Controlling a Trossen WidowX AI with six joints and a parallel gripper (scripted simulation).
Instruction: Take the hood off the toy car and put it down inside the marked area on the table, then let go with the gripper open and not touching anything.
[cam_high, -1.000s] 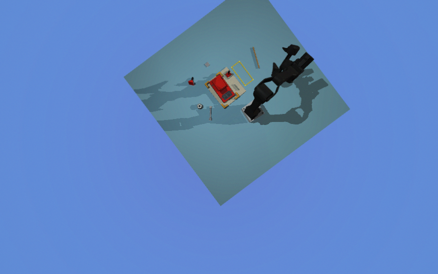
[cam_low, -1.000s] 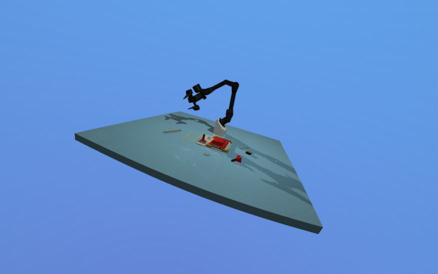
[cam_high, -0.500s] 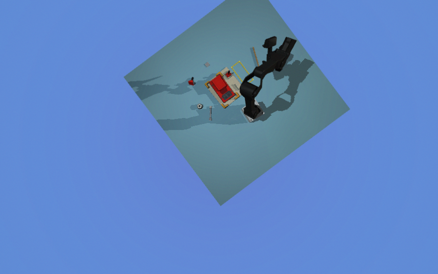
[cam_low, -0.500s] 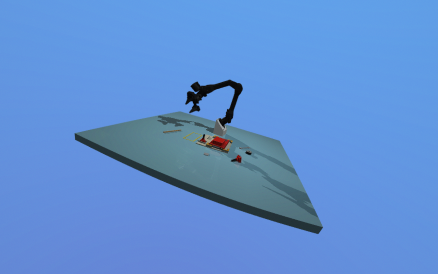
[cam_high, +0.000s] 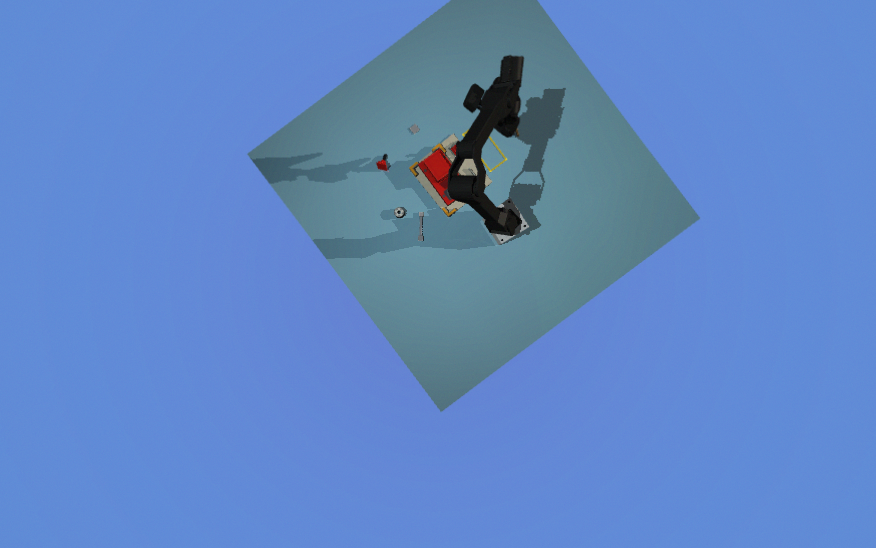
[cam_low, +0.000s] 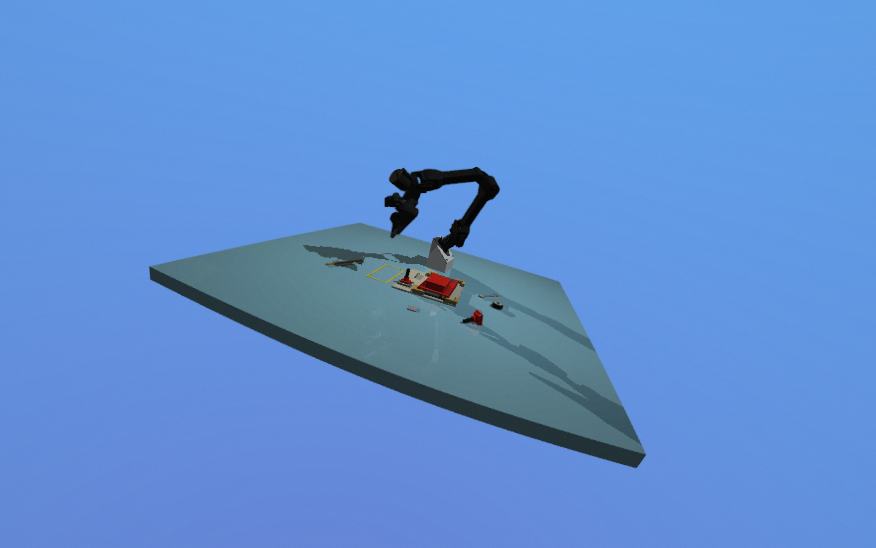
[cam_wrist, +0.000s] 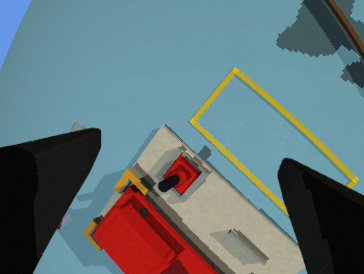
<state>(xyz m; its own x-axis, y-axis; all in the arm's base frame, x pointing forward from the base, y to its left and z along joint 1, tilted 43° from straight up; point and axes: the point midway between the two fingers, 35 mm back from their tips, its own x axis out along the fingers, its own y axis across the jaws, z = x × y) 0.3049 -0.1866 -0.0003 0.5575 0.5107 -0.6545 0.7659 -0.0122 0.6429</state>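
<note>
My gripper tip is 19 cm to the right of the hood, 12 cm above it and 1 cm short of it. The rest, counted from my gripper tip: grey square: 19 cm ahead, 16 cm below, 15 cm to the left; then thin brown stick: 18 cm to the right, 15 cm below, 2 cm behind; then grey engine block: 20 cm to the left, 13 cm below, 1 cm ahead.
</note>
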